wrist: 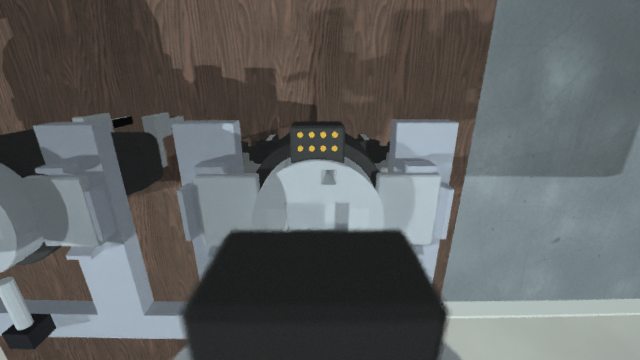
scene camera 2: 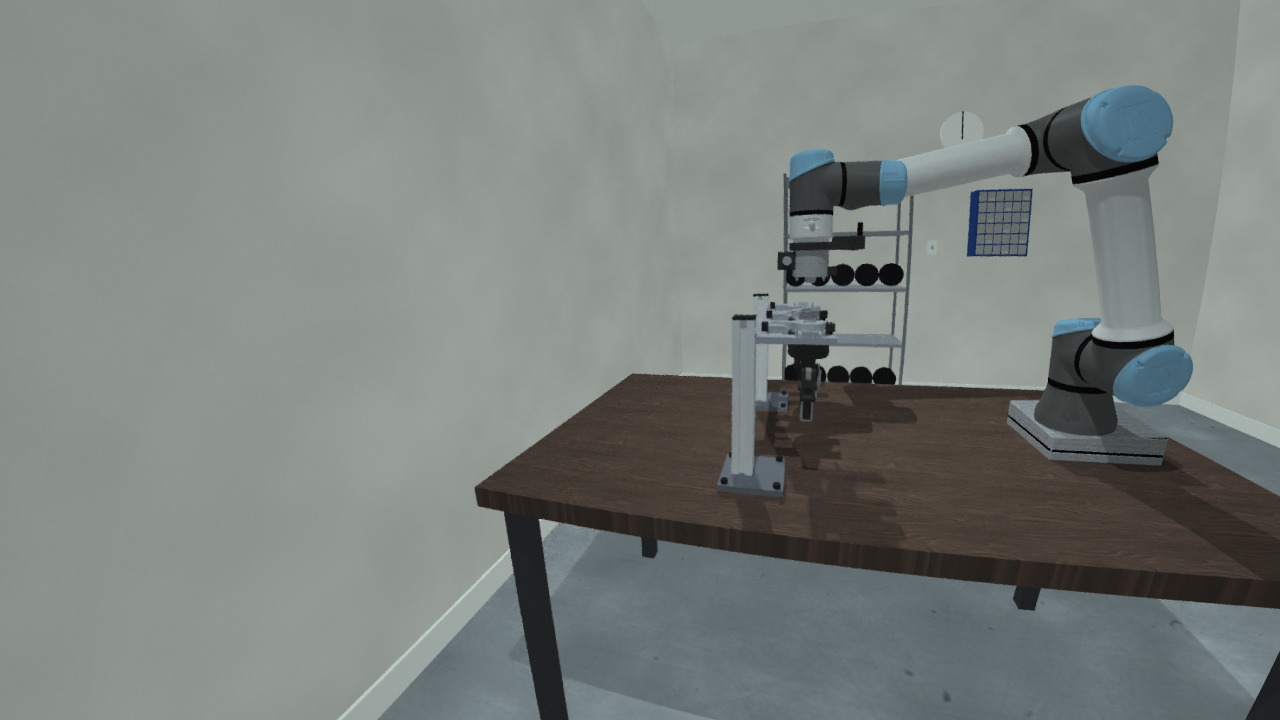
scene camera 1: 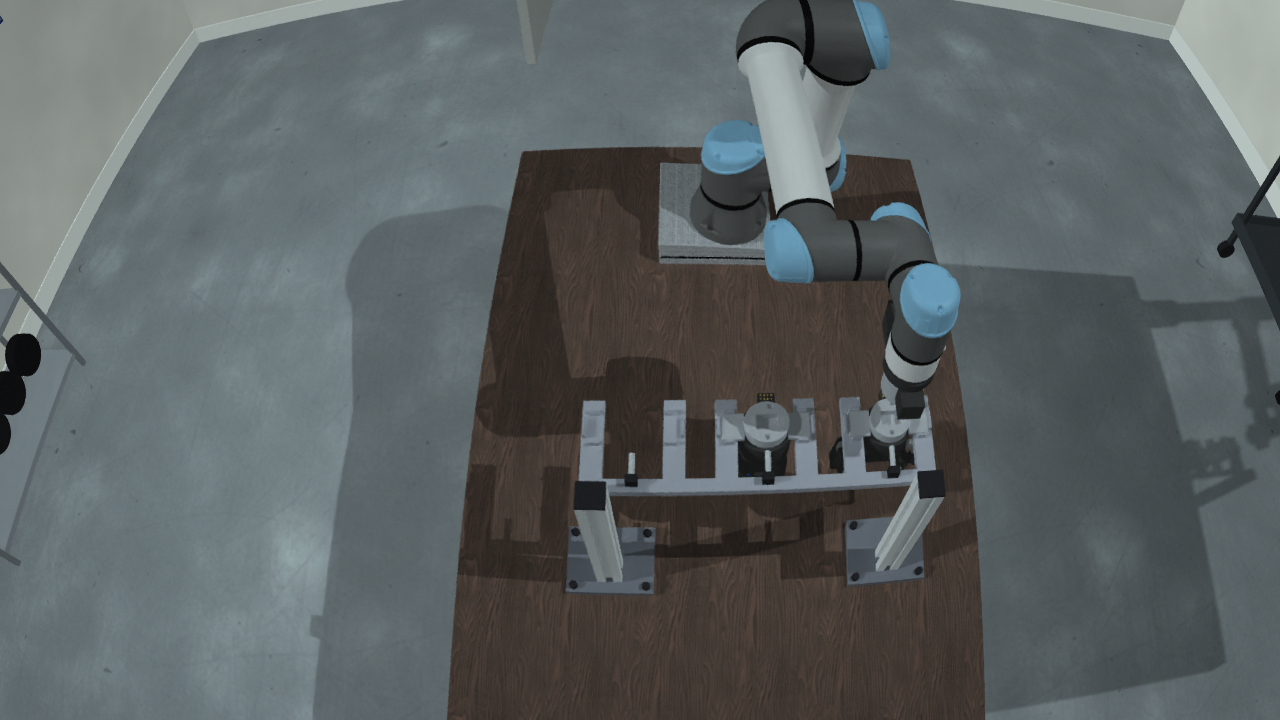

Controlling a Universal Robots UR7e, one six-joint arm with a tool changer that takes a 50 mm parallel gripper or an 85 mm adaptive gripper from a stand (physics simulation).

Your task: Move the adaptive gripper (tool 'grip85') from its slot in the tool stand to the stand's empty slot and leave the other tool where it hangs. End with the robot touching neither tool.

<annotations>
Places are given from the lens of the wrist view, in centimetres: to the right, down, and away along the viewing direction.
adaptive gripper (wrist: 317, 177): 0, 0, 12
tool stand (wrist: 123, 306): -12, 8, 17
The marked spots on the tool stand and the adaptive gripper are 15 cm apart.
</annotations>
